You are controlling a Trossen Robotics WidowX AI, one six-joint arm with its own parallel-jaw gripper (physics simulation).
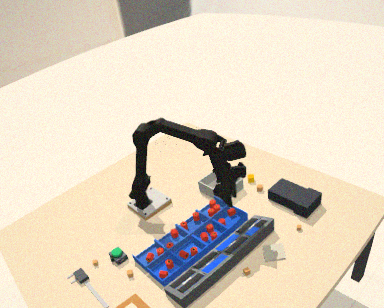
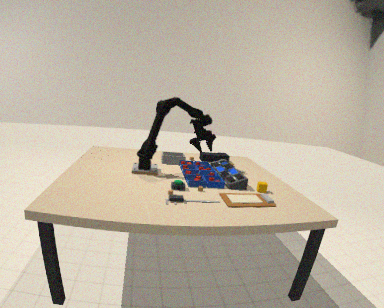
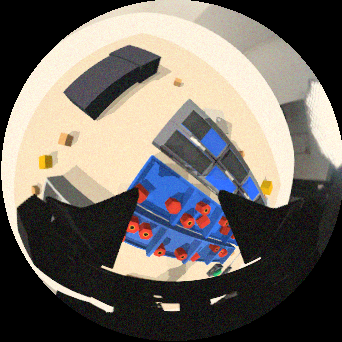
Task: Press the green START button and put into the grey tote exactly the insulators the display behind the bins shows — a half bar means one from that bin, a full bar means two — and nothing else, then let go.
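Frame: origin at the arm's base, x down, y ahead, z right, level; metres.
Seen in the pictures: gripper, between the fingertips: [image 1: 233, 202] [image 2: 206, 152] [image 3: 179, 193]; arm's base, origin of its link: [image 1: 143, 203] [image 2: 144, 168].
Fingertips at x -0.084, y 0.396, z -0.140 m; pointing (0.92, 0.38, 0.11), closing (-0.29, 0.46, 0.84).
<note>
Pixels of each thing's top centre, then the offset from my fingertips to it. "pt": a spot on its surface instead.
- grey tote, centre of its top: [image 3: 59, 229] [image 1: 220, 179] [image 2: 173, 154] dx +0.052, dy -0.182, dz -0.135 m
- green button, centre of its top: [image 1: 116, 251] [image 2: 178, 180] [image 3: 218, 273] dx +0.066, dy -0.247, dz +0.403 m
- insulator, centre of its top: [image 3: 138, 194] dx +0.076, dy -0.039, dz -0.026 m
- black box, centre of its top: [image 3: 109, 64] [image 1: 294, 191] [image 2: 214, 153] dx +0.050, dy +0.136, dz -0.223 m
- yellow cube, centre of its top: [image 3: 41, 161] [image 1: 250, 176] dx +0.079, dy -0.105, dz -0.254 m
- caliper-like tool, a spot on its surface: [image 1: 81, 276] pt dx +0.088, dy -0.273, dz +0.565 m
- wooden frame, a spot on its surface: [image 2: 230, 203] pt dx +0.100, dy -0.056, dz +0.610 m
Red insulators [image 1: 196, 216] [image 3: 173, 205] lie in the compartments of the blue bins [image 1: 150, 274] [image 3: 161, 175]. The dark display [image 1: 230, 264] [image 3: 172, 122] behind the bins shows blue bars [image 1: 215, 263] [image 3: 221, 181] of differing lengths beside dark cells. The grey tote [image 1: 207, 189] [image 2: 173, 158] [image 3: 60, 187] stands past the far end of the bins; the arm and fingers hide much of its inside. The green button [image 1: 116, 252] [image 2: 178, 183] [image 3: 217, 273] is near the opposite end. My gripper [image 2: 205, 150] [image 3: 179, 193] is wide open and empty, pointing down above the bins' tote end; its left finger partly covers an insulator [image 3: 142, 193].
A black box [image 1: 294, 196] [image 3: 112, 75] stands beyond the display and tote. A yellow cube [image 1: 251, 178] [image 3: 45, 161] and small wooden cubes [image 1: 260, 188] [image 3: 65, 139] lie near the tote. A caliper-like tool [image 1: 81, 276] and a wooden frame [image 2: 230, 203] lie near the button end.
</note>
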